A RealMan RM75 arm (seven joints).
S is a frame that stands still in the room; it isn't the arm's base.
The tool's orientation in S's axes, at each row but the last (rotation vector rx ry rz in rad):
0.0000 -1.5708 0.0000
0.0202 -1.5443 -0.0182
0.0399 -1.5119 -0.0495
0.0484 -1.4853 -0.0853
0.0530 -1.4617 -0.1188
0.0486 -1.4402 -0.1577
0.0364 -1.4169 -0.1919
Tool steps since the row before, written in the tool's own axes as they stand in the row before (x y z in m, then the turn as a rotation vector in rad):
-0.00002 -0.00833 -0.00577 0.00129 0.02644 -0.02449
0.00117 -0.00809 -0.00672 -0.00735 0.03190 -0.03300
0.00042 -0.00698 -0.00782 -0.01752 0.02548 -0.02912
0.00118 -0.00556 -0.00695 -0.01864 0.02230 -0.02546
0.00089 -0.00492 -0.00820 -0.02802 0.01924 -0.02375
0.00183 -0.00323 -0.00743 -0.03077 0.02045 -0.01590
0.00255 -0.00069 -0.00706 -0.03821 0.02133 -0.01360
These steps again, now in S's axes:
0.00577 -0.00833 -0.00002 0.02449 0.02644 0.00129
0.00676 -0.00811 0.00079 0.03276 0.03212 -0.00743
0.00778 -0.00703 -0.00044 0.02825 0.02631 -0.01771
0.00687 -0.00578 0.00011 0.02442 0.02332 -0.01878
0.00800 -0.00528 -0.00055 0.02160 0.02140 -0.02819
0.00732 -0.00390 0.00041 0.01359 0.02346 -0.02971
0.00723 -0.00170 0.00130 0.01038 0.02568 -0.03651

